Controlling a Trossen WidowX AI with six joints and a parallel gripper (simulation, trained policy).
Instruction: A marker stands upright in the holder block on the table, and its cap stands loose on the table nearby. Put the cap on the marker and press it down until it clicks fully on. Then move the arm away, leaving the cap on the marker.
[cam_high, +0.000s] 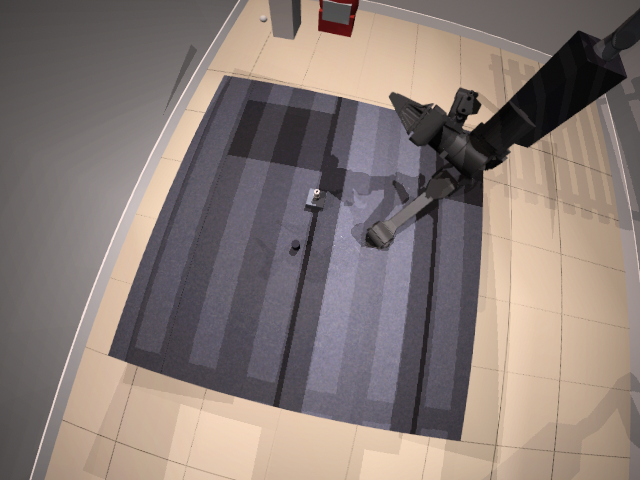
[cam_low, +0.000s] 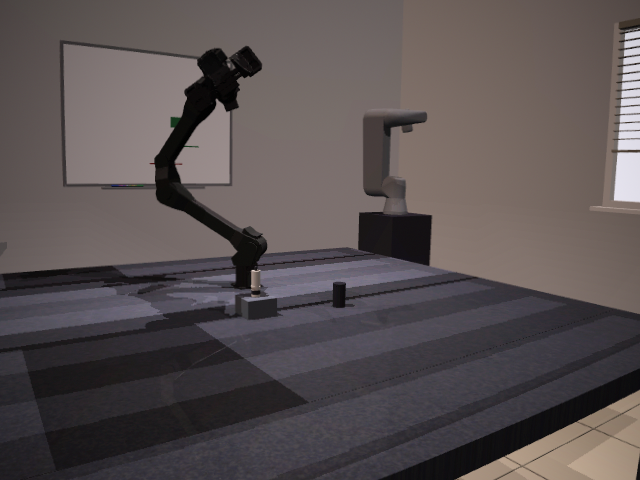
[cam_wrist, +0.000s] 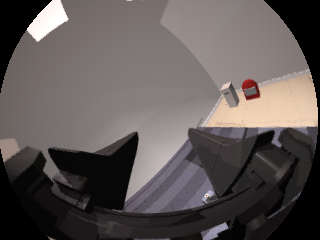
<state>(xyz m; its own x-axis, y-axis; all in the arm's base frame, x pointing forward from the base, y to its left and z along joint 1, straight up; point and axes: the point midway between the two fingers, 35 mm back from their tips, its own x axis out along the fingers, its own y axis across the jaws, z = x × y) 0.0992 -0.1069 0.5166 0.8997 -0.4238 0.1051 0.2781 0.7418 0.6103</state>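
The dark cylindrical cap is 15 cm ahead of my gripper tip, 22 cm to the left of it and 49 cm below it. Round my gripper tip: grey holder block (12 cm ahead, 3 cm to the left, 50 cm below).
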